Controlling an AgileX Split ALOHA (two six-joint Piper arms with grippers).
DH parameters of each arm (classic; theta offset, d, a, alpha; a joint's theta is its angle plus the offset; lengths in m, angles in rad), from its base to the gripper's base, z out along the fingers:
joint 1: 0 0.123 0 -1.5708
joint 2: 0.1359 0 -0.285 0
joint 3: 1.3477 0 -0.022 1.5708
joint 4: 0 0.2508 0 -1.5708
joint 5: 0 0 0.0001 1.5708
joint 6: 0 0.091 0 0
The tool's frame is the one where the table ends.
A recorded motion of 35 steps. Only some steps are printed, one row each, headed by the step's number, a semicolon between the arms.
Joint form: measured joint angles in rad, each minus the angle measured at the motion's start. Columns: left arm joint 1, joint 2, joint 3, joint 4, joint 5, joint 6; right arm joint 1, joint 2, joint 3, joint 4, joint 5, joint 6.
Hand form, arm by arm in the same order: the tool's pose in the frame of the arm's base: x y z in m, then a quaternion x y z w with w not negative. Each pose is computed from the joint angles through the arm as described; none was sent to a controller.
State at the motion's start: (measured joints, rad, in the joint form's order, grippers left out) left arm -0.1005 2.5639 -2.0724 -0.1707 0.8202 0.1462; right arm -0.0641 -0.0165 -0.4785 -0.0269 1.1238 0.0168
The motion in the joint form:
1: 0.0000 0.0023 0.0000 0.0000 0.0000 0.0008; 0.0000 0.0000 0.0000 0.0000 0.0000 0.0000
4: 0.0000 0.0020 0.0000 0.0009 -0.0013 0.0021; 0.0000 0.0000 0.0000 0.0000 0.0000 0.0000
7: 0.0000 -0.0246 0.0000 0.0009 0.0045 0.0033; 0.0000 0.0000 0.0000 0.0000 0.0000 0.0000
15: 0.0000 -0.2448 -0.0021 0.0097 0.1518 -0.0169; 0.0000 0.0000 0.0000 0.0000 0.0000 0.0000
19: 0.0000 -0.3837 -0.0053 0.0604 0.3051 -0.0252; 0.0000 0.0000 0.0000 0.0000 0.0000 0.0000
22: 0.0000 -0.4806 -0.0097 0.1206 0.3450 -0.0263; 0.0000 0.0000 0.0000 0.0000 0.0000 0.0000
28: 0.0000 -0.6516 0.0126 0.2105 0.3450 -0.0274; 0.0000 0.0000 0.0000 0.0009 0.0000 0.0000
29: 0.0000 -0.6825 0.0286 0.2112 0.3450 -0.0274; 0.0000 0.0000 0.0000 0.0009 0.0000 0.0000
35: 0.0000 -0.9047 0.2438 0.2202 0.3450 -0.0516; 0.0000 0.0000 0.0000 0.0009 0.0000 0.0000
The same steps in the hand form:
1: 0.5241 -0.0642 0.0805 0.07491 0.97991 -0.06739 0.17214; -0.0078 -0.0017 0.2663 0.03611 0.86966 -0.02506 0.49168
4: 0.5243 -0.0642 0.0807 0.07574 0.97973 -0.06686 0.17297; -0.0078 -0.0017 0.2663 0.03611 0.86966 -0.02506 0.49168
7: 0.5247 -0.0643 0.0945 0.07725 0.97772 -0.06725 0.18322; -0.0078 -0.0017 0.2663 0.03611 0.86966 -0.02506 0.49168
15: 0.5067 -0.0632 0.2047 0.08202 0.96958 -0.07159 0.21925; -0.0078 -0.0017 0.2663 0.03611 0.86966 -0.02506 0.49168
19: 0.4789 -0.0574 0.2683 0.09530 0.97089 -0.05148 0.21366; -0.0078 -0.0017 0.2663 0.03611 0.86966 -0.02506 0.49168
22: 0.4602 -0.0506 0.3135 0.10268 0.96420 -0.02237 0.24348; -0.0078 -0.0017 0.2663 0.03611 0.86966 -0.02506 0.49168
28: 0.4222 -0.0392 0.3829 0.10554 0.94312 0.02270 0.31445; -0.0078 -0.0016 0.2663 0.03608 0.86967 -0.02461 0.49170
29: 0.4143 -0.0384 0.3912 0.10516 0.94077 0.02313 0.32150; -0.0078 -0.0016 0.2663 0.03608 0.86967 -0.02461 0.49170
35: 0.3549 -0.0316 0.4141 0.09391 0.94072 0.02372 0.32505; -0.0078 -0.0016 0.2663 0.03608 0.86967 -0.02461 0.49170

